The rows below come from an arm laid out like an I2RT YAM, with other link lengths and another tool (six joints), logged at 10 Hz.
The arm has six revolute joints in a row. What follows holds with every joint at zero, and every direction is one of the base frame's.
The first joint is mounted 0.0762 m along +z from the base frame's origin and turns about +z.
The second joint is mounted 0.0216 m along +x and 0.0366 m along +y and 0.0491 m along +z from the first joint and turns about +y.
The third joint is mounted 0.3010 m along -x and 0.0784 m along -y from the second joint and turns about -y.
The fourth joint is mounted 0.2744 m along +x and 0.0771 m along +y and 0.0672 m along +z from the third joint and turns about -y.
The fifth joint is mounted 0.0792 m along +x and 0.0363 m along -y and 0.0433 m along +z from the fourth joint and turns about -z.
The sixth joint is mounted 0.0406 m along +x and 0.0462 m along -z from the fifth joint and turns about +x.
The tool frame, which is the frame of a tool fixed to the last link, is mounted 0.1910 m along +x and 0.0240 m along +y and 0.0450 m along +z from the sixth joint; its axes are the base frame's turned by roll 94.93, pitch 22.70 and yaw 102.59 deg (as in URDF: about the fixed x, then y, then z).
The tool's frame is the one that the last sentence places.
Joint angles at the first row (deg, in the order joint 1, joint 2, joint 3, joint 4, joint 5, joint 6):
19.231 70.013 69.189 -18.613 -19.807 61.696
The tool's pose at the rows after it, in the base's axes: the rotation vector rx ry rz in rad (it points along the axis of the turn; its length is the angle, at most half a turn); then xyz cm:
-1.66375 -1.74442 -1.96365 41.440 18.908 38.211
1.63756 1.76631 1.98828 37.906 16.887 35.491
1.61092 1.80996 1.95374 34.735 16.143 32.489
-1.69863 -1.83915 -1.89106 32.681 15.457 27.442
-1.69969 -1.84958 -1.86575 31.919 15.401 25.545
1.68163 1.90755 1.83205 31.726 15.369 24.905
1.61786 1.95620 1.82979 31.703 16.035 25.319
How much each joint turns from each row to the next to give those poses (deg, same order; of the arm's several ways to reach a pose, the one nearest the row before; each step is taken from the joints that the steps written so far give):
-1.638 -8.670 -8.495 -1.807 -0.432 -3.326
-1.128 -10.076 -11.318 2.599 0.555 -2.355
-0.313 -7.810 -7.283 -1.702 -0.513 -2.547
-0.191 -5.049 -6.699 -2.679 -0.124 0.234
-0.015 -1.992 -3.122 0.041 -0.327 -0.488
-0.169 0.034 -0.138 -1.194 0.266 -2.998
-0.131 0.827 0.457 0.495 -1.333 -2.689

